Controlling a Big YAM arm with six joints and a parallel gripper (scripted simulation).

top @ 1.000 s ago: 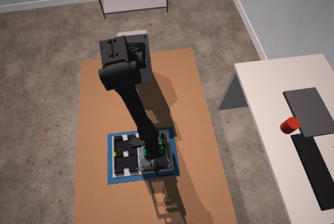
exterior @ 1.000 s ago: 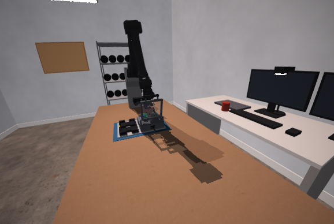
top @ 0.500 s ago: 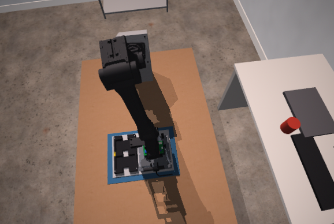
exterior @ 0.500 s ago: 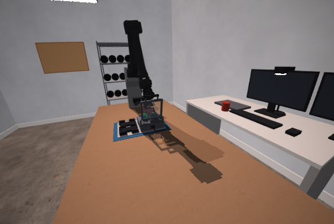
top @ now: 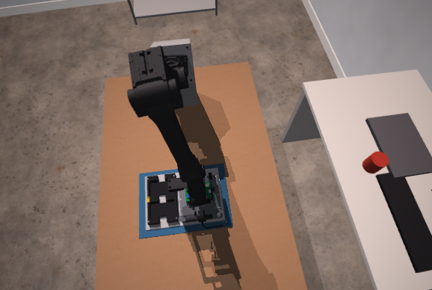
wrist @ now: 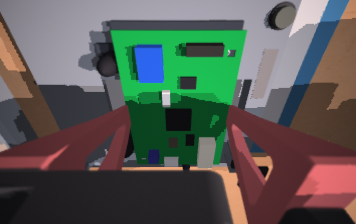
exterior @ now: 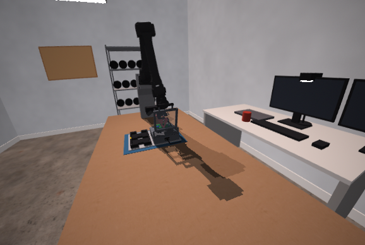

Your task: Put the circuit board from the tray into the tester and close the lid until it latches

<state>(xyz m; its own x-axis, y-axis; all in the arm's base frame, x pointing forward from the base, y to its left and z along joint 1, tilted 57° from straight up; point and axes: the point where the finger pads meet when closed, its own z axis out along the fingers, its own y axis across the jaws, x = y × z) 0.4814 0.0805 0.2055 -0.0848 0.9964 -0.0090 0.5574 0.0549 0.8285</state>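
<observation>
Now: hand right at the green circuit board. Also, from my hand: clear lid 120 mm ahead, 90 mm above, 20 mm to the left.
</observation>
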